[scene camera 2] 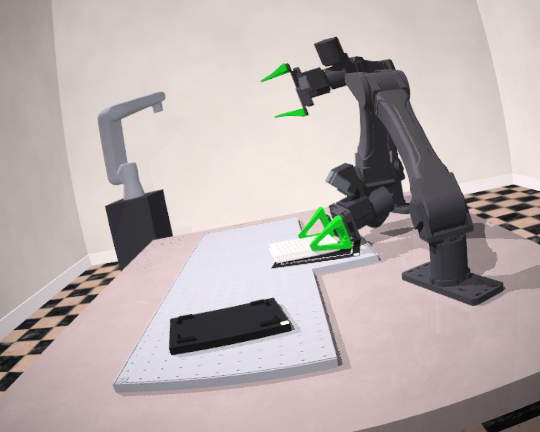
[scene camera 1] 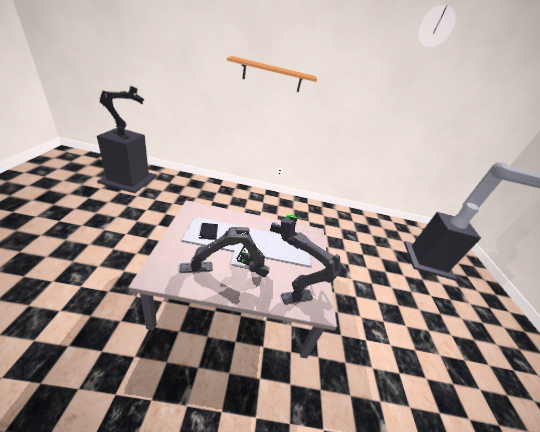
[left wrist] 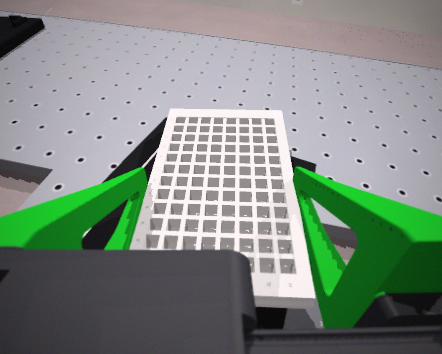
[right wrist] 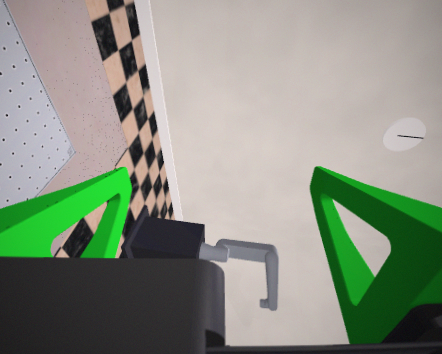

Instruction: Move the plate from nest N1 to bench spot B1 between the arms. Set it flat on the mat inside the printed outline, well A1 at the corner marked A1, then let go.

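Pixels of known places: left gripper, fingertip midpoint: (scene camera 2: 304, 243) (left wrist: 219, 176); right gripper, fingertip midpoint: (scene camera 2: 267, 99) (right wrist: 220, 177); left arm's base, origin of the base link: (scene camera 2: 450, 284) (scene camera 1: 196, 267); right arm's base, origin of the base link: (scene camera 2: 394, 208) (scene camera 1: 296, 296).
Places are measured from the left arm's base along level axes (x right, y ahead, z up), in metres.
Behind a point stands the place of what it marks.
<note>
The white well plate (scene camera 2: 287, 249) {x 0.364, y 0.128, z 0.034 m} (left wrist: 228, 175) {x 0.375, y 0.091, z 0.034 m} is held by its long sides in my left gripper (scene camera 2: 307, 242) {x 0.370, y 0.088, z 0.036 m} (left wrist: 219, 176) {x 0.370, y 0.088, z 0.036 m}, which is shut on it. The plate is low over the black mat (left wrist: 131, 156) {x 0.313, y 0.130, z 0.015 m}, about level; whether it touches the mat cannot be told. In the left wrist view the mat lies turned relative to the plate, with black showing at the left and a corner at the right. A bit of white outline shows at the left. My gripper's body hides the plate's near left corner. My right gripper (scene camera 2: 269, 99) {x 0.570, y 0.037, z 0.347 m} (right wrist: 220, 177) {x 0.570, y 0.037, z 0.347 m} is open and empty, high above the table.
A black nest (scene camera 1: 209, 231) {x 0.098, y 0.312, z 0.025 m} (scene camera 2: 225, 326) {x 0.076, y 0.329, z 0.025 m} without a plate stands on the light perforated board (scene camera 1: 292, 251) {x 0.687, y 0.089, z 0.013 m} (scene camera 2: 220, 280) {x 0.347, y 0.274, z 0.013 m} (left wrist: 350, 95) {x 0.524, y 0.205, z 0.013 m} (right wrist: 25, 120) {x 0.741, y 0.181, z 0.013 m}. My right arm rises beside the left arm. Pedestals (scene camera 1: 124, 160) (scene camera 1: 442, 245) with other arms stand beyond the table.
</note>
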